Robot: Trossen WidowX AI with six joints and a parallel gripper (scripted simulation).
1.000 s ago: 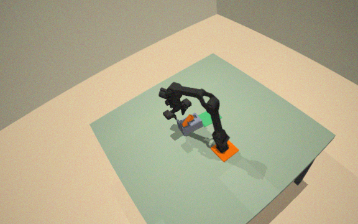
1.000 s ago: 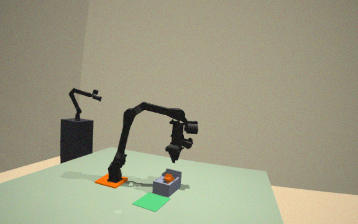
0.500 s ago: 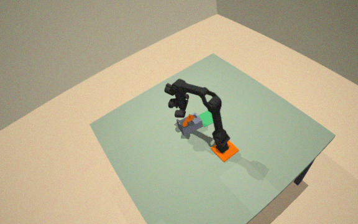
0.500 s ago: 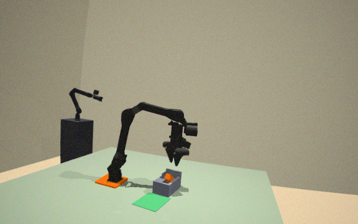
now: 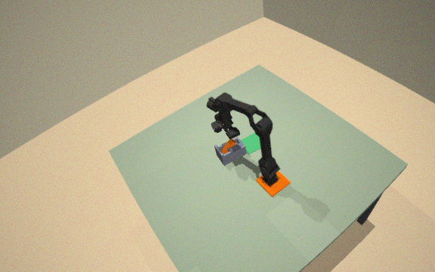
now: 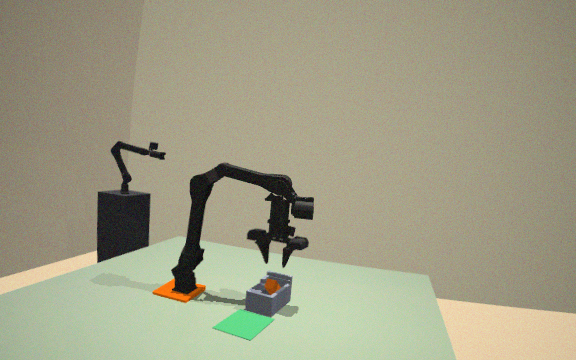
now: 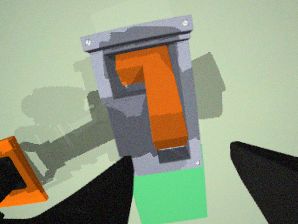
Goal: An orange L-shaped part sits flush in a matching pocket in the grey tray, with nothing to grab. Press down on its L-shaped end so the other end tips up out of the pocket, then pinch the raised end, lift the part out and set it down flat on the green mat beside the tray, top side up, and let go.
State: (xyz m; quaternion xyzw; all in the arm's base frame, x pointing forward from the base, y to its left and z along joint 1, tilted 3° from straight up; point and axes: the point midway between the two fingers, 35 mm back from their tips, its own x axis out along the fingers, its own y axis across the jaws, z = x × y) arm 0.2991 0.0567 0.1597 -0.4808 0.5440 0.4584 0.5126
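Right now the orange L-shaped part is 20 mm behind my gripper tip, 40 mm to the left of it and 100 mm below it. From my gripper tip the other things lie so: green mat (30 mm behind, 140 mm to the right, 160 mm below).
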